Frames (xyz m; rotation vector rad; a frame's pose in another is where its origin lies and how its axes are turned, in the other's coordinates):
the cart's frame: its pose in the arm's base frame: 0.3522 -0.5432 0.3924 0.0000 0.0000 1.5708
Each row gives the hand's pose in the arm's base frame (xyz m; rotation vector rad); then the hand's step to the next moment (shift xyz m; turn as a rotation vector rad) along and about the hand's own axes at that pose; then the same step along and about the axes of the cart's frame.
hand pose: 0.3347 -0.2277 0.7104 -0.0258 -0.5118 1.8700
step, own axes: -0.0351 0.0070 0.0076 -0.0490 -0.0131 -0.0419
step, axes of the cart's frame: -0.0361 -0.0044 -0.0037 -0.0269 -0.0404 -0.0444
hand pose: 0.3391 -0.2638 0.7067 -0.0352 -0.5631 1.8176
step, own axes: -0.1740 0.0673 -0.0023 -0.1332 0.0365 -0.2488
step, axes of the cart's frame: -0.1717 0.0029 -0.0730 -0.0400 -0.0861 -0.2683
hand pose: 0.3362 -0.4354 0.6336 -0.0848 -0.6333 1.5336
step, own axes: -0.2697 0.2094 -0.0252 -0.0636 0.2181 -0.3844
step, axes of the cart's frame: -0.2310 0.1536 -0.2007 0.0830 0.0246 -0.4380
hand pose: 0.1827 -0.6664 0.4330 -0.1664 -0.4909 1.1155
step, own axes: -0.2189 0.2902 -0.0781 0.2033 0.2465 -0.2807
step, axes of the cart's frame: -0.0583 0.2777 -0.2403 0.3214 0.0029 -0.2785
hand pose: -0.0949 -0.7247 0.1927 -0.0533 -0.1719 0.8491
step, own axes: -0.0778 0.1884 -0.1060 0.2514 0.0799 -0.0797
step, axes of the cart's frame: 0.0683 0.1719 -0.1362 0.2432 -0.1173 -0.0551
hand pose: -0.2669 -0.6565 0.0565 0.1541 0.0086 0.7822
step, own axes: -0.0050 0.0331 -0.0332 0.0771 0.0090 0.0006
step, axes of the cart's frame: 0.0241 0.0289 -0.0284 0.0604 -0.0485 0.0057
